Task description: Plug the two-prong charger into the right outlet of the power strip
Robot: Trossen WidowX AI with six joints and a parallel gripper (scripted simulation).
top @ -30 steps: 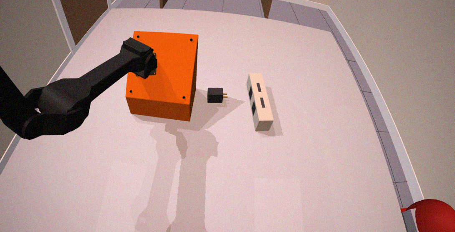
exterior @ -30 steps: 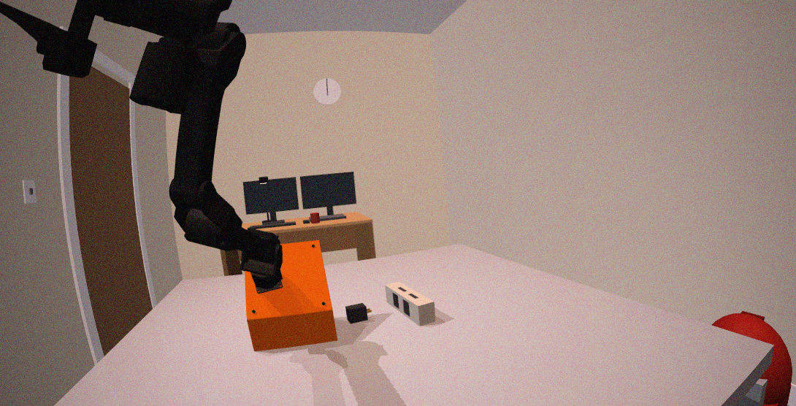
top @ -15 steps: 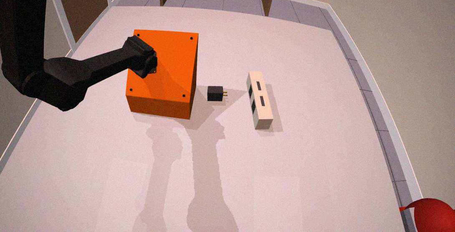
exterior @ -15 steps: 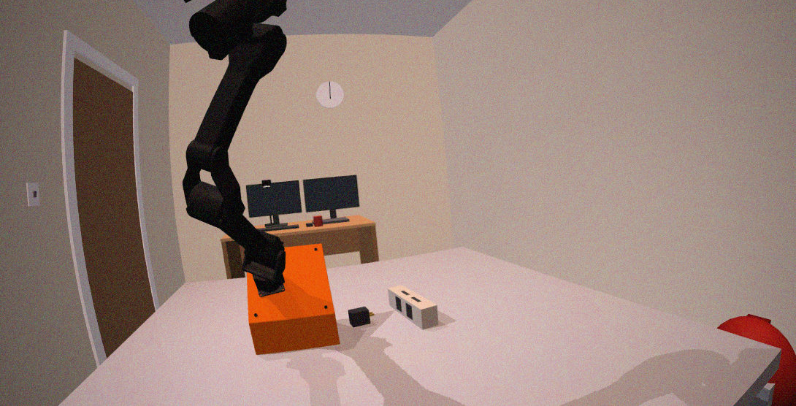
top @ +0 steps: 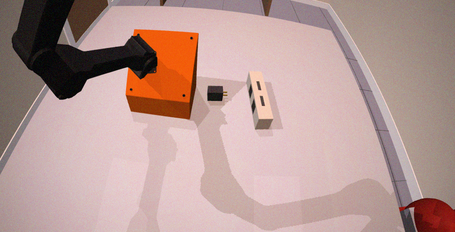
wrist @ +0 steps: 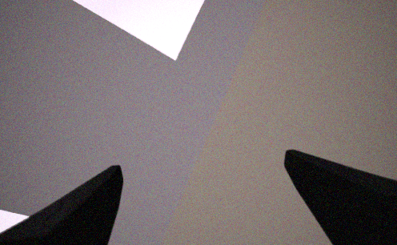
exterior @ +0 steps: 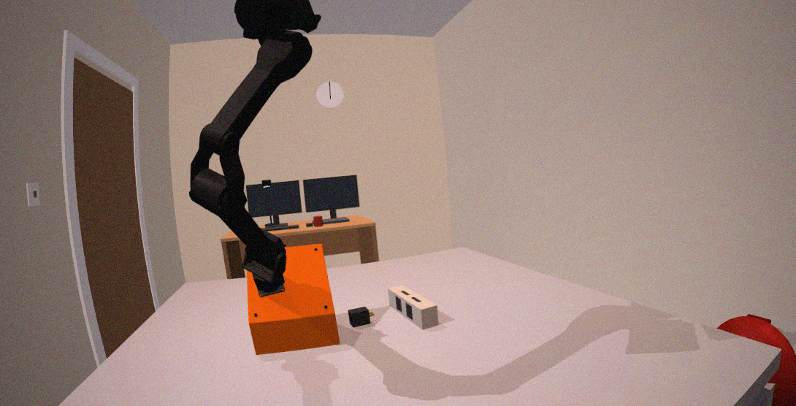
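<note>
Right now my gripper tip is 800 mm above the two-prong charger, 350 mm to the right of it and 230 mm short of it.
</note>
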